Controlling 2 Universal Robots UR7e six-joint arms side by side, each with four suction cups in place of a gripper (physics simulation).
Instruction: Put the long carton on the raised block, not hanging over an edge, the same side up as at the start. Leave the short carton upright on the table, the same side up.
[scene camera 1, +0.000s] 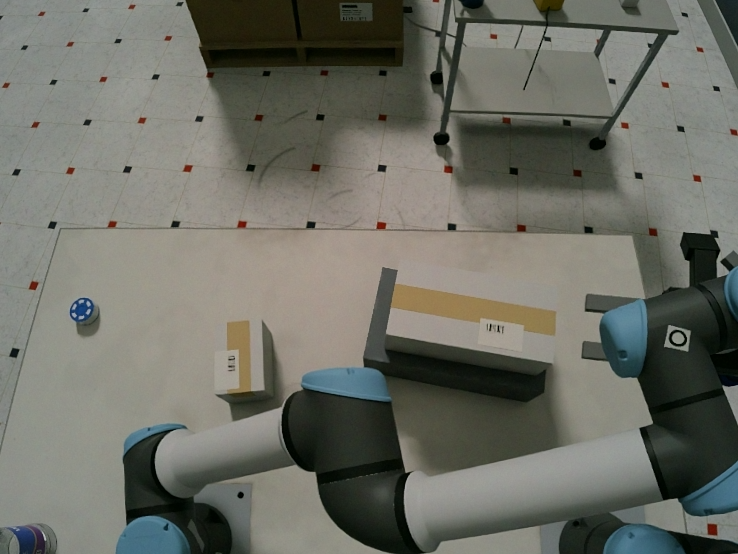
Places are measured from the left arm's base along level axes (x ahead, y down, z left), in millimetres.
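Pixels of known places: left arm's base, origin of its link: (195, 541); right arm's base, origin of its link: (594, 548).
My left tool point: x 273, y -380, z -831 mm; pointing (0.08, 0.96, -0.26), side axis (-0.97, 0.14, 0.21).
Note:
For each thing: its top centre in the pictures, then the offset to it from my left tool point. "spot": a spot on its surface instead. Level surfaces: height alone.
- long carton, centre of its top: (474, 309) dz +271, dx +125, dy +157 mm
- raised block, a spot on its surface: (376, 325) spot: dz +450, dx +135, dy +260 mm
- short carton, centre of its top: (238, 355) dz +731, dx +86, dy +277 mm
- table, height of its surface: dy +380 mm
- blue-topped round item, centre of its top: (81, 309) dz +1145, dx +226, dy +351 mm
- clear container, a spot on its surface: (28, 539) spot: dz +1138, dx -271, dy +290 mm
The long carton (451, 333), grey-white with a tan tape stripe and a white label on its upper face, lies over the raised block (376, 325) right of centre. A strip of the dark grey block shows past the carton's left end, and its front side shows below. The carton's right end is close to the block's right end; the contact there is hidden. The short carton (243, 360), with tan tape and a label, stands on the table (178, 268) left of centre, apart from the block. No suction cups of the left or right gripper can be made out.
Grey and light-blue arm links cross the front of the table and rise at the right edge. Two flat grey bars (608, 302) (593, 350) lie at the right. A blue-topped round item (84, 311) stands at the far left, a clear container (28, 539) at bottom left.

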